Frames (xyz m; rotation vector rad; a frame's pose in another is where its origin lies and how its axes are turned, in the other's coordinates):
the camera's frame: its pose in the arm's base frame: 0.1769 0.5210 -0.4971 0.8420 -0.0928 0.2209
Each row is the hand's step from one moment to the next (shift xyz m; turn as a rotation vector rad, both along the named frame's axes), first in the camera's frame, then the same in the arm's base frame.
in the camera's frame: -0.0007 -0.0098 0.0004 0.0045 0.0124 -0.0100
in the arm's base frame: 0.0016 -0.0067 -0.0070 0.0015 0.0162 0.0032
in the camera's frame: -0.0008 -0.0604 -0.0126 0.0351 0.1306 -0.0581
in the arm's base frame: 0.0131 -0.0296 -0.0525 0.0037 0.1332 0.0626
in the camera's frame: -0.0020 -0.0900 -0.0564 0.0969 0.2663 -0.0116
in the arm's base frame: 0.0185 -0.0161 -0.1034 0.0329 0.1956 0.2027
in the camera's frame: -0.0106 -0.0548 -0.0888 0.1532 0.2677 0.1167
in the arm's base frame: 0.0018 0.0294 -0.1007 0.0881 0.1094 0.2984
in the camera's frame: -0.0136 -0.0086 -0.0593 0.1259 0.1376 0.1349
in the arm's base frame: -0.0116 0.0367 -0.0479 0.0916 0.0076 0.2110
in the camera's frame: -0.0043 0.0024 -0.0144 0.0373 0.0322 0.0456
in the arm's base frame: -0.0048 0.0116 -0.0085 0.0291 -0.0075 0.0600
